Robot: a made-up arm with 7 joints.
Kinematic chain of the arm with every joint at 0, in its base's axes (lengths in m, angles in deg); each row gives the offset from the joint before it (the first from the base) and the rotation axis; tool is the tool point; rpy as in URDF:
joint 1: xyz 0 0 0.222 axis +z
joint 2: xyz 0 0 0 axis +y
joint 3: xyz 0 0 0.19 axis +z
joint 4: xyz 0.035 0 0 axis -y
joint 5: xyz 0.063 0 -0.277 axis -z
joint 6: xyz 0 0 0 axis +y
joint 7: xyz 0.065 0 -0.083 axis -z
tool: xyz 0 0 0 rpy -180 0 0
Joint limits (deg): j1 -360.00..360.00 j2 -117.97..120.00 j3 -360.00..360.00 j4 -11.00..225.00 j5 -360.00..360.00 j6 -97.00..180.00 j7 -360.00..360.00
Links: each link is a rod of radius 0.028 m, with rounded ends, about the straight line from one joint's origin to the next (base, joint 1, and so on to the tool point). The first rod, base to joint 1, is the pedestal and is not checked.
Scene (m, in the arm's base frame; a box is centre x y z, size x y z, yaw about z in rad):
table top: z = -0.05
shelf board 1: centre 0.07 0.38 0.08 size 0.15 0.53 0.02 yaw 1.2
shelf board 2: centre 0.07 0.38 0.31 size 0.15 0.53 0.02 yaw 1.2
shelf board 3: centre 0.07 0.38 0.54 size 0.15 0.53 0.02 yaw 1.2
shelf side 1: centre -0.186 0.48 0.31 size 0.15 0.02 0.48 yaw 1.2
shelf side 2: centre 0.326 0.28 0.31 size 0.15 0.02 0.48 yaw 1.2
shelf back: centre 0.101 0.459 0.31 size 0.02 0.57 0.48 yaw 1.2
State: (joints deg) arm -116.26 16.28 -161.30 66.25 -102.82 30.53 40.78
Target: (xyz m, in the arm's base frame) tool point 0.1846 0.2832 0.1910
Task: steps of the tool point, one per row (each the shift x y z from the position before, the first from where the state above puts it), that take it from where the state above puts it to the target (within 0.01 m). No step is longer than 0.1 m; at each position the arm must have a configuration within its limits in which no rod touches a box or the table.
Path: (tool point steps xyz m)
1: 0.0249 -0.0455 0.0081
2: 0.0217 -0.0472 0.0010
3: 0.0169 -0.0456 -0.0071
4: 0.0119 -0.0402 -0.0153
5: 0.0071 -0.0311 -0.0222
6: 0.0182 0.0169 -0.0395
7: 0.0131 0.0074 -0.0476
8: 0.0058 -0.0043 -0.0520
9: -0.0036 -0.0161 -0.0512
10: 0.0249 0.0323 0.0075
11: 0.0161 0.0409 0.0004
12: 0.0053 0.0458 -0.0079

